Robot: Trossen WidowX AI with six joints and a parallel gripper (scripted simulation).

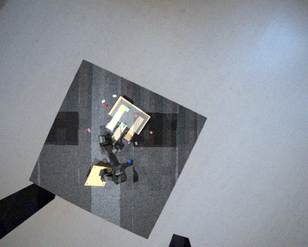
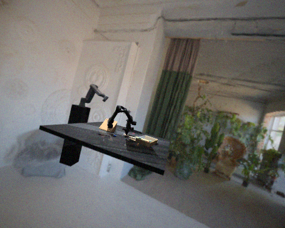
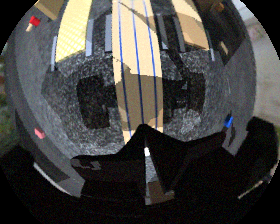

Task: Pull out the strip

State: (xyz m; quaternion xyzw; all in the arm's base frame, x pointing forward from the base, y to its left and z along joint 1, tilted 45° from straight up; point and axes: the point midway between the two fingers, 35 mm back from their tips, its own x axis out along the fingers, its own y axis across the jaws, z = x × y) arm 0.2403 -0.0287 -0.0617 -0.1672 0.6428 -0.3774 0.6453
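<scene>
The strip lies 10 cm ahead of my gripper tip and 3 cm to the right of it.
</scene>
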